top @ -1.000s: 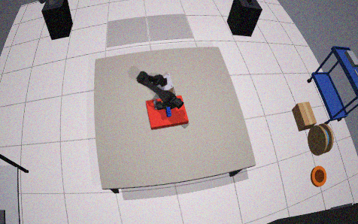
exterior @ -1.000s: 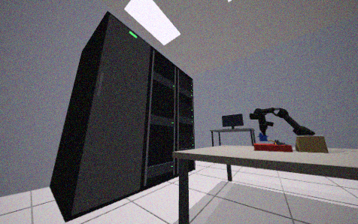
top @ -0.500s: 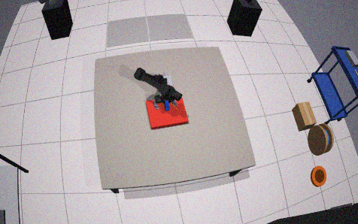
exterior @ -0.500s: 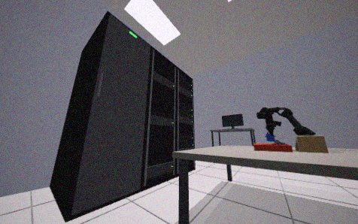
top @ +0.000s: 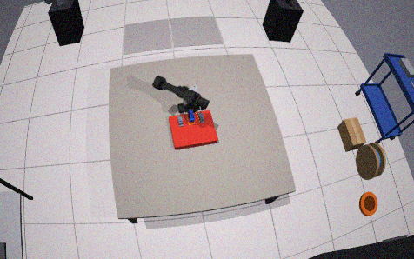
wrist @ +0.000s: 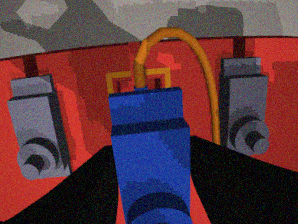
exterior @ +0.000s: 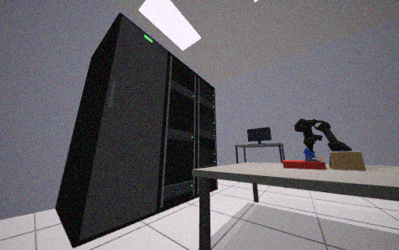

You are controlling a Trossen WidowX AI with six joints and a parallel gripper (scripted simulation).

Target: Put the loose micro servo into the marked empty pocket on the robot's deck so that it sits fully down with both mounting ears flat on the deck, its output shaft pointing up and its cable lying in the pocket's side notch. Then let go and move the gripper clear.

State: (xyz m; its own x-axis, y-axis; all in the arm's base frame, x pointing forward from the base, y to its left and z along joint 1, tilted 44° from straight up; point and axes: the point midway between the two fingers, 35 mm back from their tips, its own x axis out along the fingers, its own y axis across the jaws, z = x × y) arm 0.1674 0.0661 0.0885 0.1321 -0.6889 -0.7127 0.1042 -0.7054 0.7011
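Right now my gripper tip is 12 cm short of the red deck, 1 cm to the right of it and 10 cm above it.
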